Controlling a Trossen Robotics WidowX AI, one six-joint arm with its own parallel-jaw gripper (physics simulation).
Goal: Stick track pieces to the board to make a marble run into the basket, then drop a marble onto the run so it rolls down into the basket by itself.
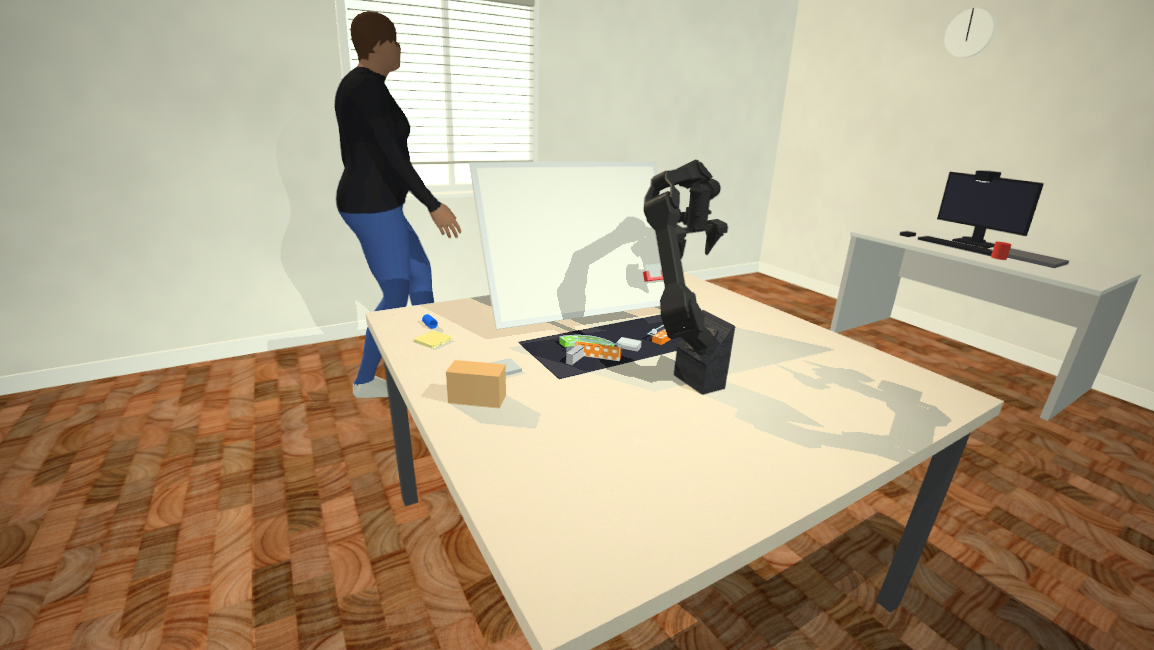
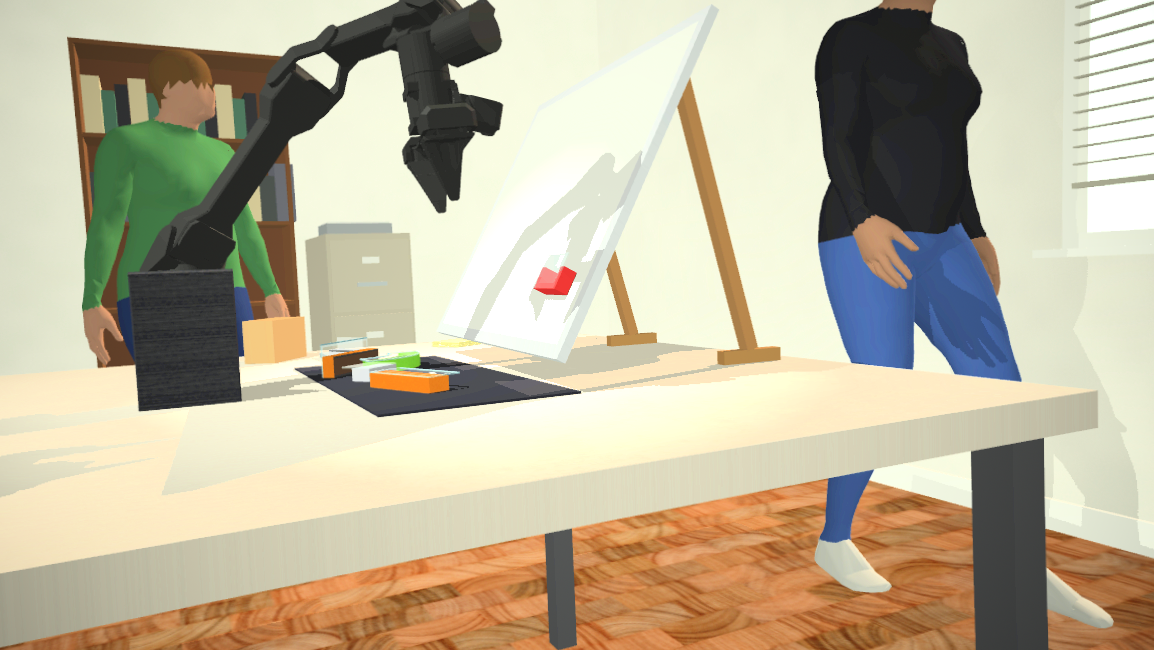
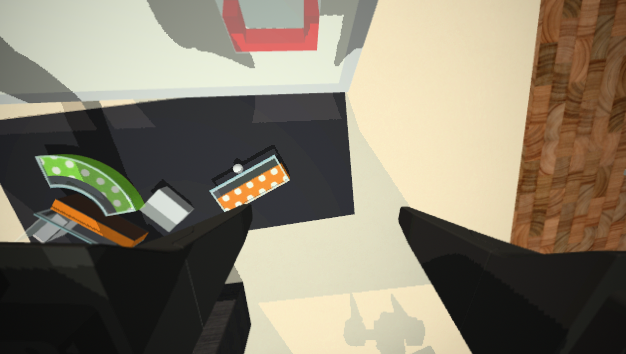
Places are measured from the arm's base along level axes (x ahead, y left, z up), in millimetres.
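Where they show: gripper, fingertip midpoint: (image 1: 693,256) (image 2: 448,207) (image 3: 325,212); arm's base at its link origin: (image 1: 701,339) (image 2: 184,310).
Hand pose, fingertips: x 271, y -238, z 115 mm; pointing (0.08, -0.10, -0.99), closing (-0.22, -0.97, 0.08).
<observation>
Things, the pixels of their top centre, and the offset from my fingertips. "spot": a spot on its surface instead. Level surfaces: height alone.
- white board at a spot on its surface: (image 2: 500,226) spot: dx +277, dy +423, dz +2 mm
- dark mat at its surface level: dz -230 mm
- red basket at its top centre: (image 2: 555,253) (image 1: 655,264) dx +152, dy +6, dz -59 mm
- straight orange dotted track at its top centre: (image 2: 413,371) (image 3: 249,185) (image 1: 665,329) dx -17, dy +105, dz -208 mm
- pale grey block at its top centre: (image 2: 369,364) (image 3: 163,211) (image 1: 628,342) dx -30, dy +258, dz -210 mm
- green curved track at its top centre: (image 2: 392,355) (image 3: 87,185) (image 1: 586,340) dx +39, dy +355, dz -208 mm
- orange track at its top centre: (image 2: 350,340) (image 3: 80,231) (image 1: 598,339) dx -25, dy +364, dz -179 mm
- grey piece at a spot on its surface: (image 1: 574,353) spot: dx -34, dy +446, dz -199 mm
- small white marble at its top centre: (image 3: 236,169) dx +14, dy +120, dz -214 mm
- cardboard box at its top centre: (image 2: 274,318) (image 1: 476,367) dx -64, dy +734, dz -153 mm
- blue cylinder at its top centre: (image 1: 429,316) dx +414, dy +677, dz -203 mm
The white board (image 1: 532,234) (image 2: 500,226) leans behind the dark mat (image 1: 557,367) (image 2: 516,389) (image 3: 310,175). The red basket (image 1: 652,276) (image 2: 555,282) (image 3: 275,40) is low on the board near its right edge. On the mat lie a straight orange dotted track (image 3: 255,185) (image 2: 409,381) at the right, a pale grey block (image 3: 167,207) (image 1: 629,344), a green curved track (image 3: 95,177) (image 1: 567,341), another orange track (image 3: 100,222) (image 1: 597,351) and a grey piece (image 1: 574,353). A small white marble (image 3: 238,168) is beside the right orange track. My gripper (image 3: 325,212) (image 2: 448,203) is open and empty, high above the table, in front of the board.
A cardboard box (image 1: 476,385) (image 2: 274,340), a blue cylinder (image 1: 429,321) and yellow notes (image 1: 433,339) are on the table's left side. Wooden easel legs (image 2: 718,242) prop the board from behind. A person in black (image 1: 371,145) (image 2: 896,145) and one in green (image 2: 161,177) stand around the table.
</observation>
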